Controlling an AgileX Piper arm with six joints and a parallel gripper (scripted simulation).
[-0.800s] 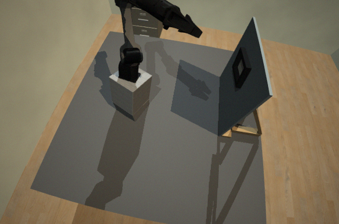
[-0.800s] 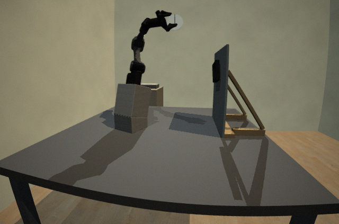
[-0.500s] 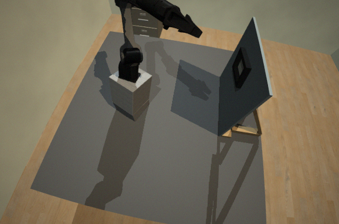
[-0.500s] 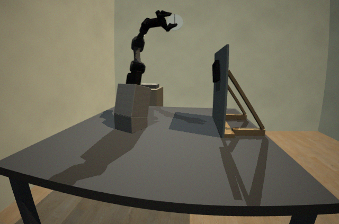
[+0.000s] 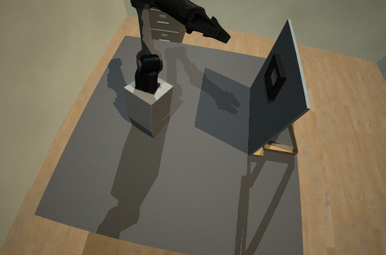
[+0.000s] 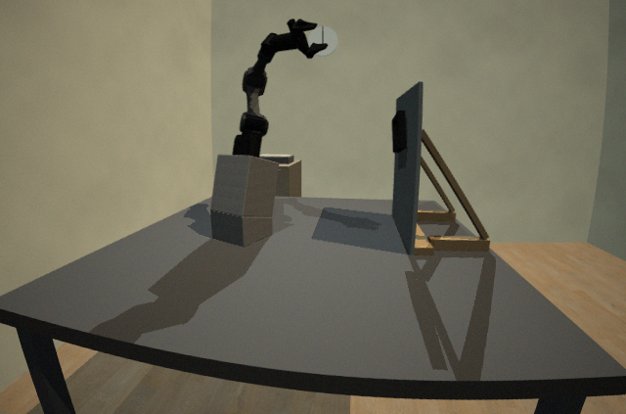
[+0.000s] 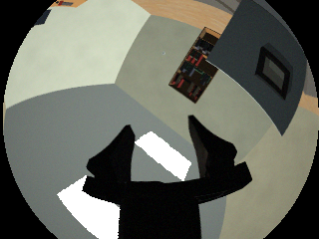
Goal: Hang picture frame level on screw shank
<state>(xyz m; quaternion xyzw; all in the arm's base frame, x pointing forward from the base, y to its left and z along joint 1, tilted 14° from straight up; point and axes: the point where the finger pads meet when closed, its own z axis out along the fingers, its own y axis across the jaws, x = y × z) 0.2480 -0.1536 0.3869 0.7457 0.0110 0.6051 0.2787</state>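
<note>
Now: hand 26 cm short of the black picture frame, 23 cm to the right of it and 30 cm above it. Also, from my hand: upright board 28 cm ahead, 22 cm to the left, 41 cm below.
</note>
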